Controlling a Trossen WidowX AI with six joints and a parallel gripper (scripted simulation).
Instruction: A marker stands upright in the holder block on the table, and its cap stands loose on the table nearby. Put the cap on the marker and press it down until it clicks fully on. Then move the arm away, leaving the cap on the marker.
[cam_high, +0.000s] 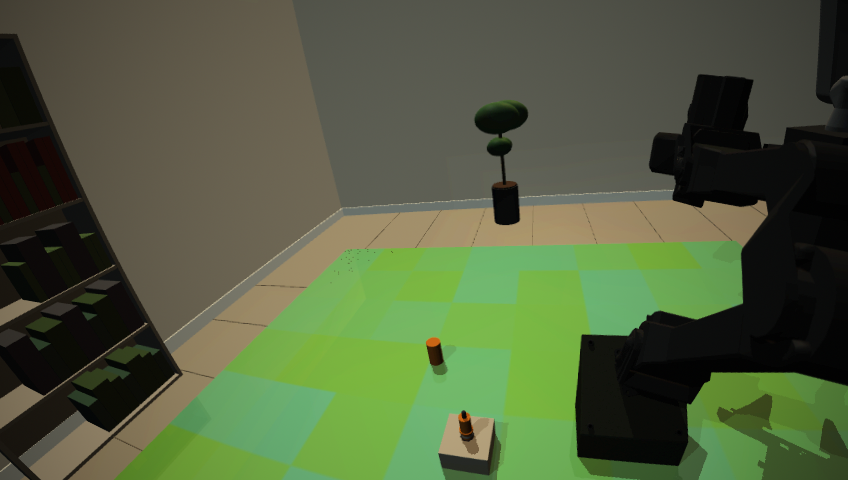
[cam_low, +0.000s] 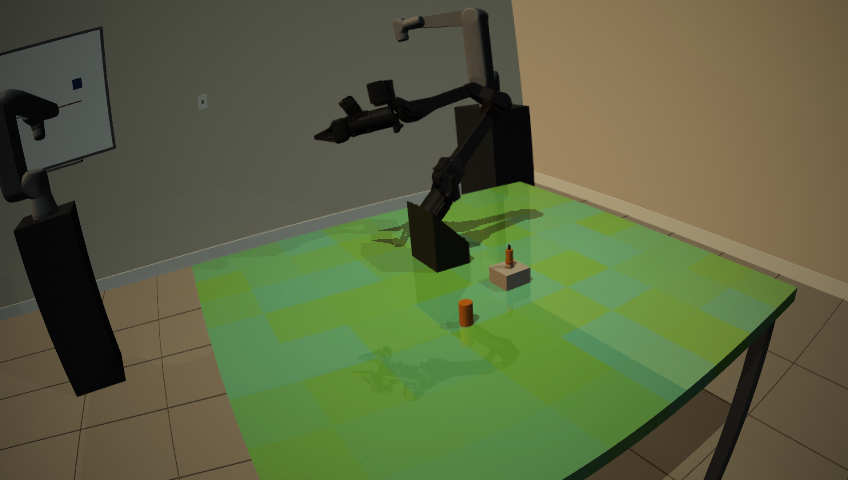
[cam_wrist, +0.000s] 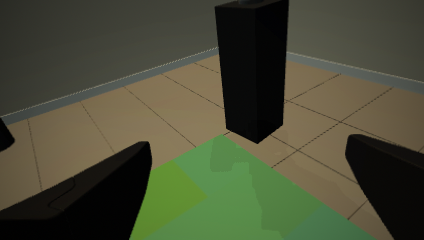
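My gripper tip is now 520 mm short of the orange cap, 330 mm above it and 40 mm to the right of it. Round my gripper tip: tan holder block (440 mm ahead, 340 mm below, 240 mm to the left).
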